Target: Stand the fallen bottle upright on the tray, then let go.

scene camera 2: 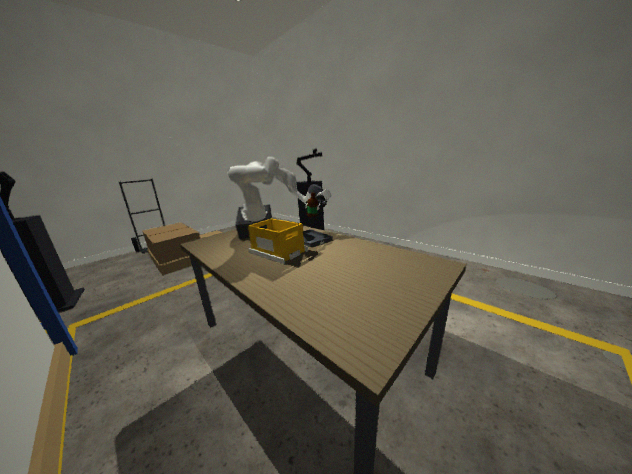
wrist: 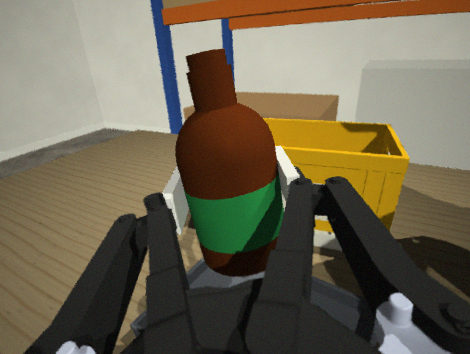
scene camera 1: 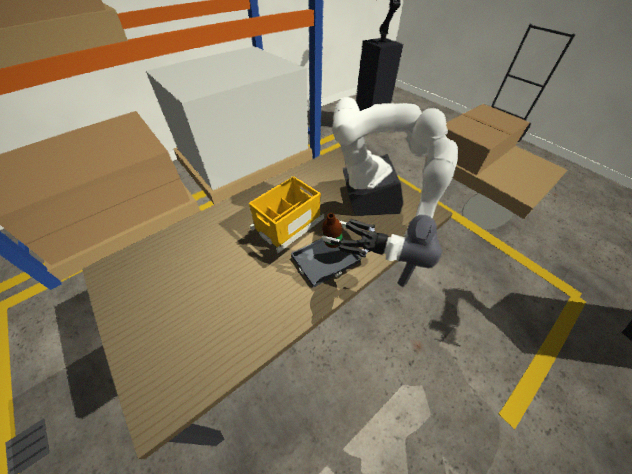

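Observation:
The brown bottle (scene camera 1: 331,223) (scene camera 2: 312,200) (wrist: 225,150) with a green label is nearly upright, neck up, in both scene views. My gripper (scene camera 1: 335,232) (wrist: 231,169) is shut on its labelled part, with a white pad on each side. The gripper reaches in roughly level from the side. The dark grey tray (scene camera 1: 319,266) (scene camera 2: 320,239) (wrist: 340,304) lies on the table. In scene camera 2 the bottle hangs clearly above the tray's level, with a gap below its base. Whether its base is fully over the tray is hard to tell.
A yellow crate (scene camera 1: 265,225) (scene camera 2: 279,246) (wrist: 345,175) with inner dividers stands on a pale base close beside the tray and the bottle. The arm's dark pedestal (scene camera 1: 376,200) stands at the table's far end. The wooden table (scene camera 1: 204,306) (scene camera 2: 357,290) has its long edge near the tray.

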